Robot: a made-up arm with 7 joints.
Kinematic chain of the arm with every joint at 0, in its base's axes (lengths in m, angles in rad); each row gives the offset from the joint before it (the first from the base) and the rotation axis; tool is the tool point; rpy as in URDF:
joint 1: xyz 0 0 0.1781 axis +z
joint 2: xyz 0 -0.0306 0.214 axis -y
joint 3: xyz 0 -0.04 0.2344 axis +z
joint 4: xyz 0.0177 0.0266 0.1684 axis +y
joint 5: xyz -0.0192 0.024 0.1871 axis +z
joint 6: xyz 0 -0.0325 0.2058 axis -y
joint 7: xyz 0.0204 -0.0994 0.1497 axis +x
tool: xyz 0 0 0 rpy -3.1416 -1.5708 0
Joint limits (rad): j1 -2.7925..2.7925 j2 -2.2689..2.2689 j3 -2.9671..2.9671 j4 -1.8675..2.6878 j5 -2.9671..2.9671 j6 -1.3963..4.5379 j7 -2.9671..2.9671
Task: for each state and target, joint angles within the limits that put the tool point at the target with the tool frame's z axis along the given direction. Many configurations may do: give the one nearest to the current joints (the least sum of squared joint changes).
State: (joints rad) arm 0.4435 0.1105 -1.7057 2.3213 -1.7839 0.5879 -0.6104
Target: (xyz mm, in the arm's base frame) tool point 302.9 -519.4 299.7 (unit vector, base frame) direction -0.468 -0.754 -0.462
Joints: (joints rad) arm 1.0072 0.8395 -2.4016 2.2147 -2.4114 0.3527 -0.6104
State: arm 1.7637 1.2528 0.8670 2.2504 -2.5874 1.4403 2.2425
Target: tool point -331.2 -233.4 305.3 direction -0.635 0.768 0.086
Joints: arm 1.5185 1.6835 1.0698 1.9850 -2.5084 2.1447 2.2425
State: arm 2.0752 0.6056 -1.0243 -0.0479 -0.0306 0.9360 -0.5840
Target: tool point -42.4 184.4 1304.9 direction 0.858 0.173 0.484
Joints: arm 1.5618 -0.3122 -1.2598 -0.1190 -0.2668 0.4277 -0.5840
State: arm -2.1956 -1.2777 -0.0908 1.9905 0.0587 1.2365 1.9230
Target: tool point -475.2 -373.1 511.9 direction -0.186 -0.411 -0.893
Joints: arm -2.2444 -0.3992 0.0733 1.9804 0.1852 1.2632 1.9230
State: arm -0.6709 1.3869 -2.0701 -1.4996 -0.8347 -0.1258 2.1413
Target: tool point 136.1 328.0 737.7 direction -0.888 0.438 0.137
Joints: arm -0.4017 0.7235 -2.3010 -1.8071 -0.6807 -0.5928 2.1413
